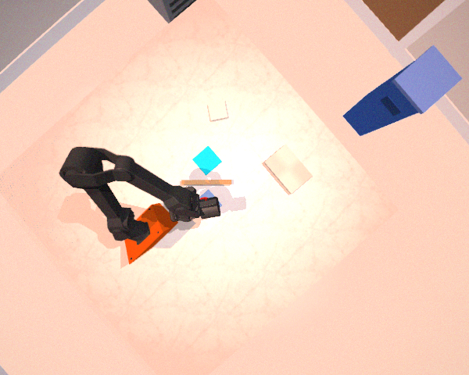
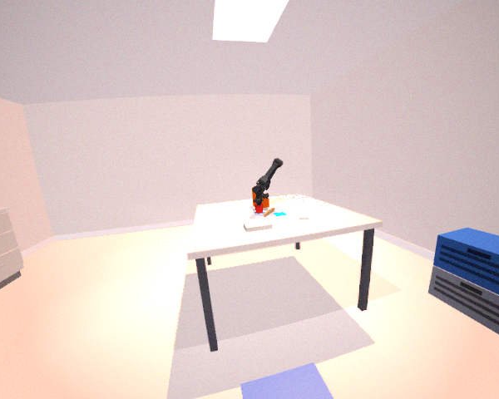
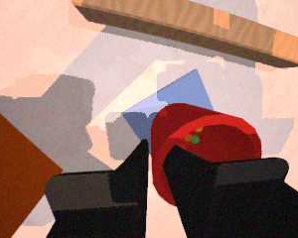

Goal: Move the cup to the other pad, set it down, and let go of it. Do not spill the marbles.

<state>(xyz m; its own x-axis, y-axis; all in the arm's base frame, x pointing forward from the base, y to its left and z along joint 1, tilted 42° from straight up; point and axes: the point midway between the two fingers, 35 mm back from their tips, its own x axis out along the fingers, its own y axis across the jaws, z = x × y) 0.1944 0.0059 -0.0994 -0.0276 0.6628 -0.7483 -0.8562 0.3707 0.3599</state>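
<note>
My gripper tip is now 4 cm short of the green marble, 3 cm to the left of it and 2 cm above it. Also, from my gripper tip: wooden bar (9 cm ahead, 6 cm to the left, 3 cm below); then red cup (3 cm ahead, 2 cm to the right); then blue pad (4 cm below, 3 cm ahead, 2 cm to the right).
</note>
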